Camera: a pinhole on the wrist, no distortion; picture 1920 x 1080 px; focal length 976.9 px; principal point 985.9 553.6 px. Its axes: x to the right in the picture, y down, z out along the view. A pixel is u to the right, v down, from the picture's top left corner.
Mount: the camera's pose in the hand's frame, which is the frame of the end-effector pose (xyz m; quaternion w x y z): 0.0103 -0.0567 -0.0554 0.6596 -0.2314 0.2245 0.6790
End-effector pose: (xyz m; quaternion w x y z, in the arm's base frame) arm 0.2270 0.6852 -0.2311 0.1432 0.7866 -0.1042 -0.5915
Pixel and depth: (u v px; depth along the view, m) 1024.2 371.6 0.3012
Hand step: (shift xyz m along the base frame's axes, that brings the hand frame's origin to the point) -0.1514 -0.1676 -0.0522
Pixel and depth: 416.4 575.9 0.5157
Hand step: -0.5163 -0.0717 -0.1287
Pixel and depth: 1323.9 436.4 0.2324
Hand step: -0.0667 -0.1590 0.0025
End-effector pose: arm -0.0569 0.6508 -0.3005 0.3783 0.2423 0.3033 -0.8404
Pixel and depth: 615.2 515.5 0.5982
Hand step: -0.0146 -0.4682 0.3291
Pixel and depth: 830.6 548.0 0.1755
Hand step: -0.0010 -0.0890 0.0555
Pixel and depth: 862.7 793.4 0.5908
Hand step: 0.1925 -0.3746 0.3329
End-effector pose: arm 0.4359 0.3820 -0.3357 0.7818 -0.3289 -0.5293 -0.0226
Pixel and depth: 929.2 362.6 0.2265
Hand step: -0.0573 0.1436 0.0368
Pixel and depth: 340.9 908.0 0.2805
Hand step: -0.2813 0.0942 0.0020
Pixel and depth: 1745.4 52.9 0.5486
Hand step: 0.2618 0.6373 -0.0504
